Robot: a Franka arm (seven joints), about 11 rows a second.
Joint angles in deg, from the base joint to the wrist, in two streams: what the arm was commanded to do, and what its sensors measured. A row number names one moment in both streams.
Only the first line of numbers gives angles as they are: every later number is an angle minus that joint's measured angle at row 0.
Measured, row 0: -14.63 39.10 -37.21 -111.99 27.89 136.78 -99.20
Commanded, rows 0 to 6: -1.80 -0.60 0.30 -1.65 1.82 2.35 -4.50; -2.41 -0.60 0.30 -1.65 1.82 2.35 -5.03; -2.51 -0.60 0.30 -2.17 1.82 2.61 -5.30; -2.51 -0.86 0.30 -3.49 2.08 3.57 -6.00; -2.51 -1.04 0.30 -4.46 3.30 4.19 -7.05; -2.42 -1.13 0.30 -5.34 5.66 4.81 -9.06; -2.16 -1.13 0.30 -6.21 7.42 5.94 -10.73
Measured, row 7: -2.40 0.00 0.10 -3.90 4.15 3.70 -7.15
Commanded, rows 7 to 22: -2.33 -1.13 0.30 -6.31 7.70 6.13 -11.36; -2.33 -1.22 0.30 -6.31 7.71 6.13 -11.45; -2.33 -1.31 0.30 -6.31 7.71 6.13 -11.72; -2.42 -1.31 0.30 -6.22 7.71 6.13 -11.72; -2.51 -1.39 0.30 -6.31 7.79 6.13 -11.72; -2.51 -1.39 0.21 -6.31 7.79 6.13 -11.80; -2.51 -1.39 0.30 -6.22 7.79 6.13 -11.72; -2.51 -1.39 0.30 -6.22 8.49 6.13 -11.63; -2.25 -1.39 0.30 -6.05 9.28 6.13 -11.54; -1.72 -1.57 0.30 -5.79 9.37 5.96 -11.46; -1.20 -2.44 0.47 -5.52 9.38 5.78 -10.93; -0.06 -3.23 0.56 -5.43 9.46 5.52 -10.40; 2.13 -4.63 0.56 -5.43 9.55 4.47 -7.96; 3.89 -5.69 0.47 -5.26 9.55 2.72 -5.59; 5.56 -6.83 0.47 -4.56 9.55 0.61 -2.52; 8.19 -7.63 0.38 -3.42 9.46 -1.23 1.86
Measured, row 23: 5.40 -4.68 0.79 -3.77 8.30 1.77 -2.26
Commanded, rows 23 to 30: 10.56 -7.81 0.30 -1.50 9.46 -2.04 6.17; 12.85 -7.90 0.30 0.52 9.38 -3.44 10.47; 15.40 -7.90 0.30 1.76 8.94 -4.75 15.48; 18.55 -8.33 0.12 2.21 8.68 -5.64 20.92; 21.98 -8.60 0.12 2.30 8.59 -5.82 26.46; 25.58 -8.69 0.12 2.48 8.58 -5.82 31.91; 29.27 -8.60 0.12 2.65 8.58 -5.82 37.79; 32.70 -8.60 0.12 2.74 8.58 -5.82 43.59
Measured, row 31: 28.31 -7.80 0.93 2.94 8.31 -5.01 36.68
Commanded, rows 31 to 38: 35.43 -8.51 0.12 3.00 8.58 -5.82 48.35; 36.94 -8.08 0.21 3.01 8.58 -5.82 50.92; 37.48 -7.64 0.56 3.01 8.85 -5.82 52.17; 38.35 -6.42 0.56 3.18 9.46 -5.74 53.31; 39.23 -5.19 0.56 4.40 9.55 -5.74 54.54; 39.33 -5.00 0.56 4.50 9.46 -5.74 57.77; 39.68 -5.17 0.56 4.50 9.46 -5.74 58.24; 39.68 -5.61 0.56 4.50 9.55 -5.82 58.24
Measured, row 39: 39.17 -5.58 1.08 3.62 8.31 -5.03 57.19
